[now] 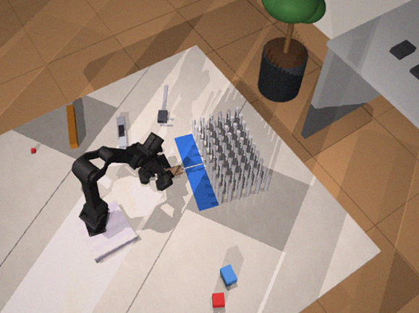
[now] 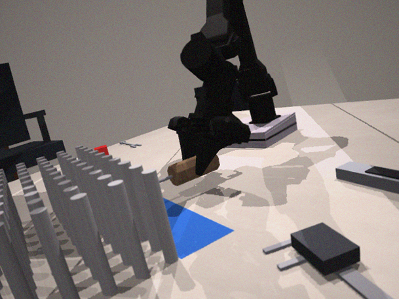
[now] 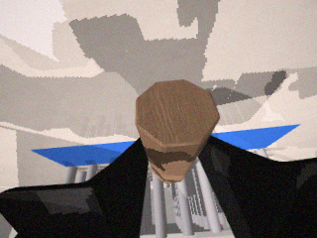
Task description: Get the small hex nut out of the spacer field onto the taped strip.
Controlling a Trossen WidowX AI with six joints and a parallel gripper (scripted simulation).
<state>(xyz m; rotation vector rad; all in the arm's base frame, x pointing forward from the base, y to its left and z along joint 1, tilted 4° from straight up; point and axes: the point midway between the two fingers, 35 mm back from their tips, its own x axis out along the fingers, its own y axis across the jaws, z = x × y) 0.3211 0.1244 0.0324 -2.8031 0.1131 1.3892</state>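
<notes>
My gripper tip is 100 mm short of the blue taped strip, 10 mm to the left of it and 30 mm above it. The rest, counted from my gripper tip: grey block: 130 mm behind, 290 mm to the left, 20 mm below; then hex nut: 270 mm ahead, 20 mm to the right, 30 mm below; then tool with wooden handle: 100 mm ahead, 10 mm to the right.
</notes>
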